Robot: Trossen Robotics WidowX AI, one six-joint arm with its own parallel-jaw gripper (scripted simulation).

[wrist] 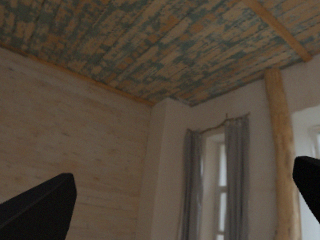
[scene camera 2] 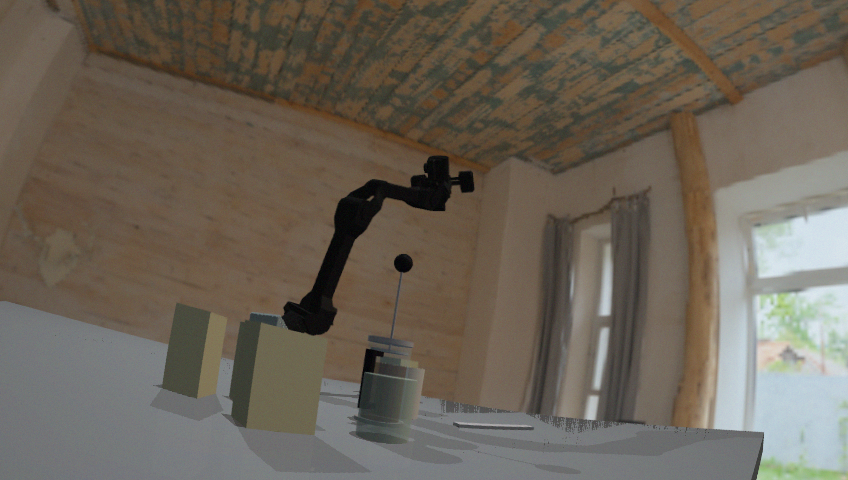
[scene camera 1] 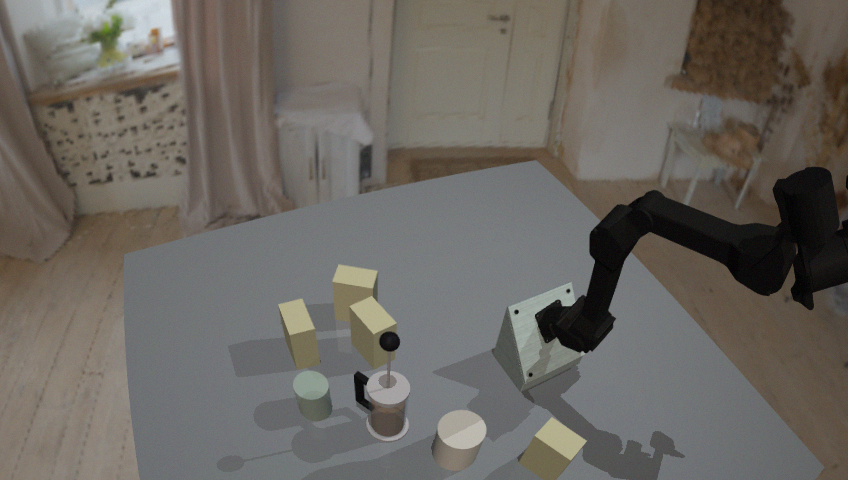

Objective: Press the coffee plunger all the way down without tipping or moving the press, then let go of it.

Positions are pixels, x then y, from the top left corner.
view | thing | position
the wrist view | gripper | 186, 176
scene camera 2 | coffee press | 385, 356
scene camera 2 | pale green cylinder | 386, 405
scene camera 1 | coffee press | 388, 391
